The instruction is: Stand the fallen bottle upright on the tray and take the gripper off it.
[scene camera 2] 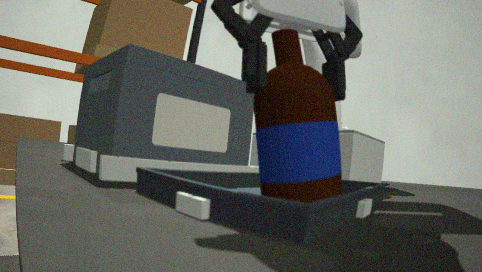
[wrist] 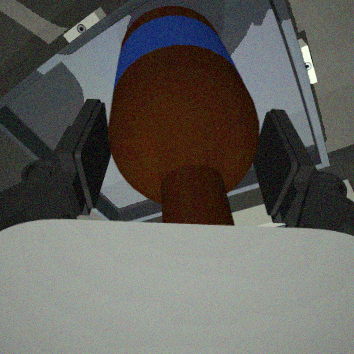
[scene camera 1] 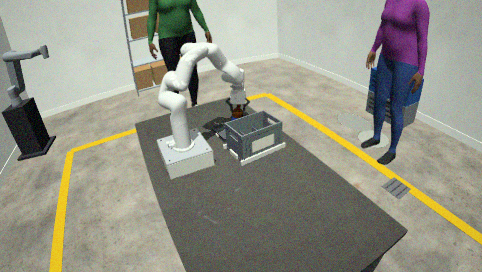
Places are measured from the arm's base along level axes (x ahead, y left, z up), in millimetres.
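Where they show: gripper, fingertip midpoint: point(scene camera 2: 298, 96) point(wrist: 183, 130) point(scene camera 1: 237, 111); arm's base at its link origin: point(scene camera 1: 183, 145).
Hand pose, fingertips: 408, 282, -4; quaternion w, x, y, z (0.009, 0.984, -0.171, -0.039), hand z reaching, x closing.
Note:
Each offset is from my fingertips to the top centre of the thing, as dx, dy, dz. Level surfaces: height alone.
The brown bottle @[-4, -5, +64] point(scene camera 1: 237, 113) point(scene camera 2: 299, 152) point(wrist: 182, 115) with a blue label stands nearly upright, neck up, its top leaning slightly left in scene camera 2. Its lower end is inside the dark tray @[-47, -53, -79] point(scene camera 2: 240, 212) point(wrist: 275, 75), near one corner. The tray's rim hides the bottom edge, so I cannot tell whether it touches the tray floor. My gripper point(scene camera 1: 237, 106) point(scene camera 2: 297, 91) point(wrist: 183, 130) is shut on the bottle's shoulder, one finger on each side, with the neck up under the gripper body.
A grey crate @[+3, -306, +71] point(scene camera 1: 240, 145) point(scene camera 2: 135, 110) stands right beside the tray, inside white edge strips. The robot's white base box point(scene camera 1: 190, 162) point(scene camera 2: 365, 155) is on the table @[dz -104] point(scene camera 1: 280, 215) behind the tray in scene camera 2. Two people point(scene camera 1: 172, 22) point(scene camera 1: 405, 30) stand beyond the table.

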